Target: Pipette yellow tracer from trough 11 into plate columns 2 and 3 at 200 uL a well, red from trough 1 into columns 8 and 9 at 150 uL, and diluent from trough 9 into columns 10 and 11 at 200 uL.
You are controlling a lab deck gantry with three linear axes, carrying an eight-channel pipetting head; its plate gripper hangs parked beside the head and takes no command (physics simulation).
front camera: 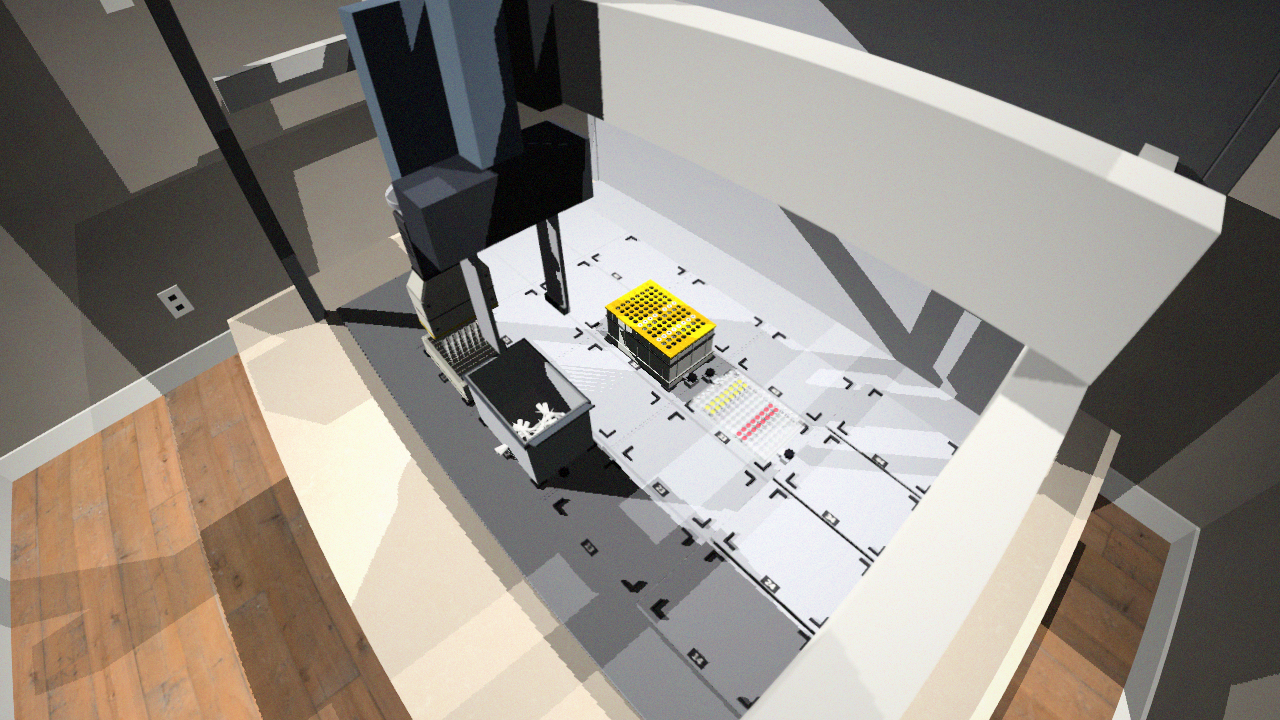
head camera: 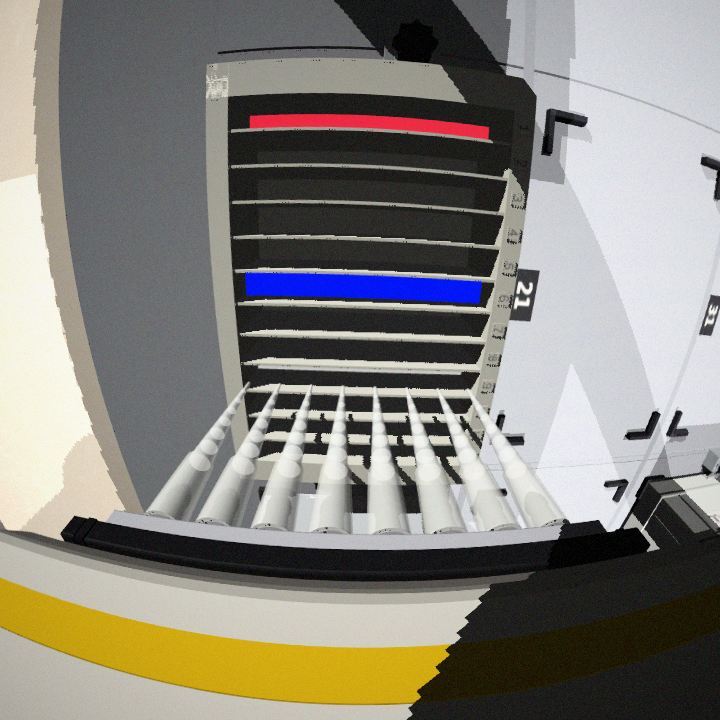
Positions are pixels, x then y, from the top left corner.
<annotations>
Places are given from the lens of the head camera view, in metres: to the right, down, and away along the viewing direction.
blue strip (head camera: 306, 284): -0.02, -0.02, 0.10
red strip (head camera: 275, 120): -0.03, -0.07, 0.09
</annotations>
